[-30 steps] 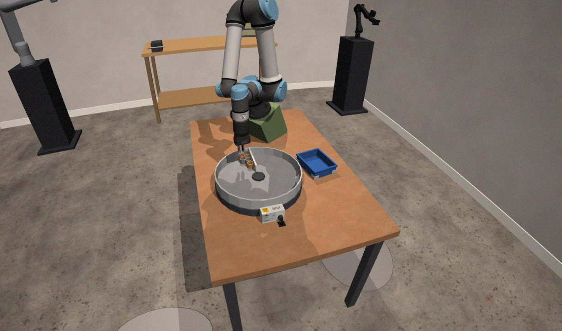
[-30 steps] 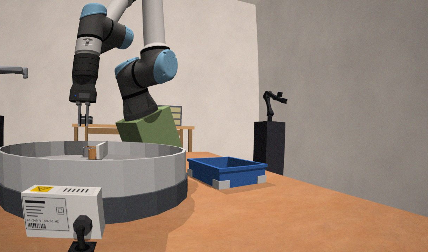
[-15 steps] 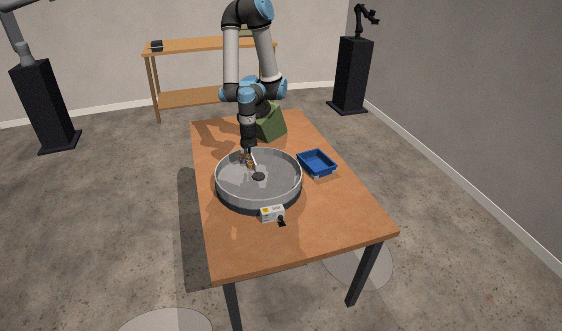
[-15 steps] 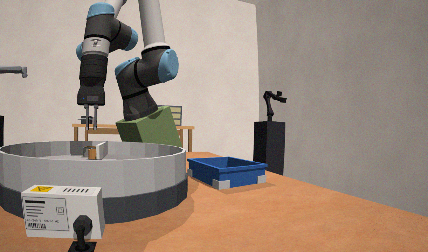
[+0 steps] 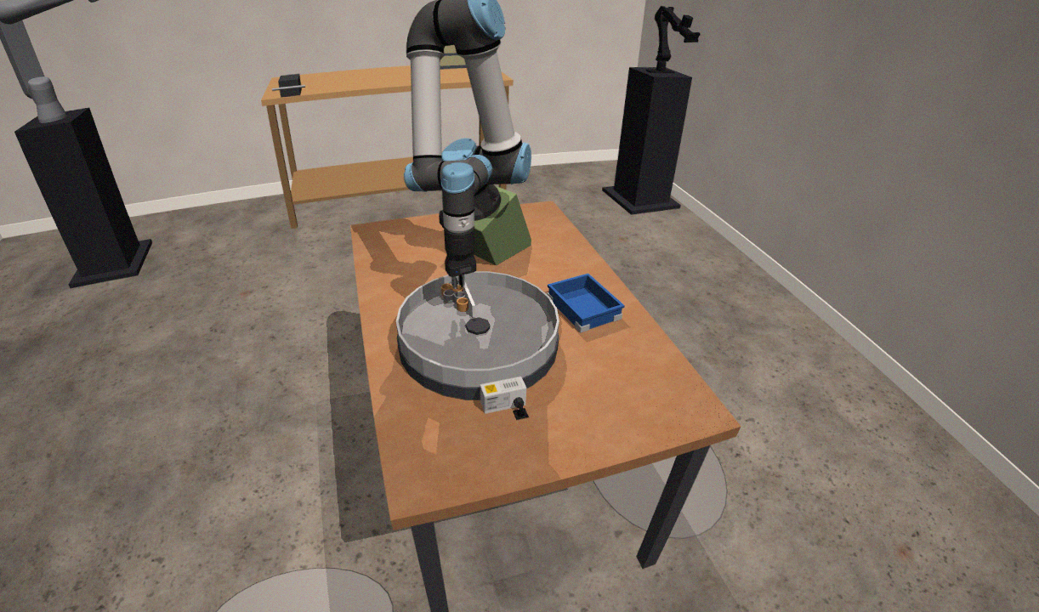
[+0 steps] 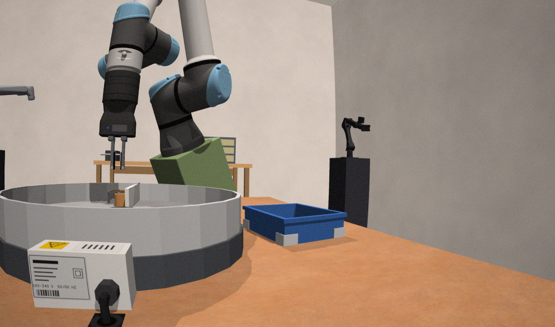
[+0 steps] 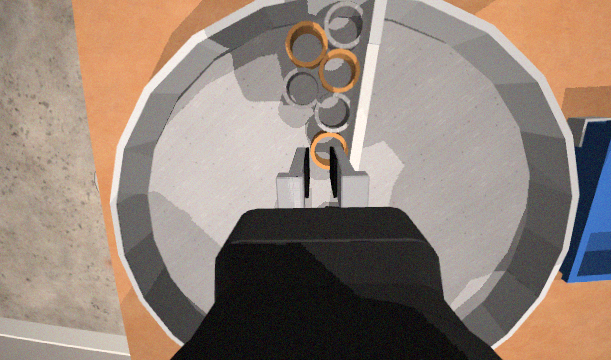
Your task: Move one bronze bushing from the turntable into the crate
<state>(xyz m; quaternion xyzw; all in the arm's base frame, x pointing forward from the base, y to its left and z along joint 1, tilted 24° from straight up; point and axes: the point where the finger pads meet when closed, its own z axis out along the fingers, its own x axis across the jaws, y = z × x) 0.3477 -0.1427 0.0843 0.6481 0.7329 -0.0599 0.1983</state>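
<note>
The grey turntable lies 90 mm ahead of my hand, 20 mm to the left of it and 90 mm below it. Round my hand: blue crate 50 mm ahead, 370 mm to the left, 120 mm below.
</note>
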